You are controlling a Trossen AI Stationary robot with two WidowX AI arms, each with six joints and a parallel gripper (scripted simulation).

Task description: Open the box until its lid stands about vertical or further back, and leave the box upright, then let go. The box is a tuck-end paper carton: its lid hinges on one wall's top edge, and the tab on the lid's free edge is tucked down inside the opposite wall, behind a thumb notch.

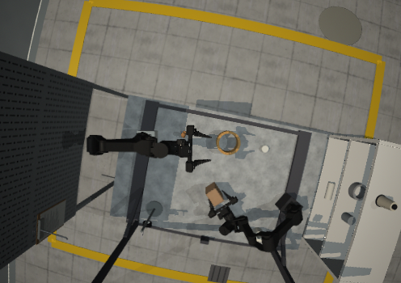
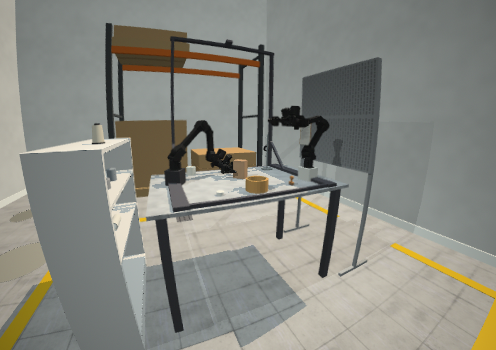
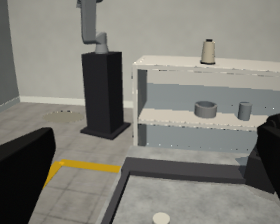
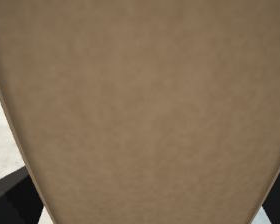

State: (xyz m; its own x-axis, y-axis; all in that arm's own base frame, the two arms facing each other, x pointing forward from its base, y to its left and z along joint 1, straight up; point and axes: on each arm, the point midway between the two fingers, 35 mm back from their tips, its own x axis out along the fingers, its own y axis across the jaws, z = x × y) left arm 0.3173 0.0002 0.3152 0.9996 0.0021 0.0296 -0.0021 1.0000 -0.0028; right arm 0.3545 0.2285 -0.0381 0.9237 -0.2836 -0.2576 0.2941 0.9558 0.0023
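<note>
My right hand is 4 cm to the right of the carton, 2 cm below it and 2 cm short of it.
</note>
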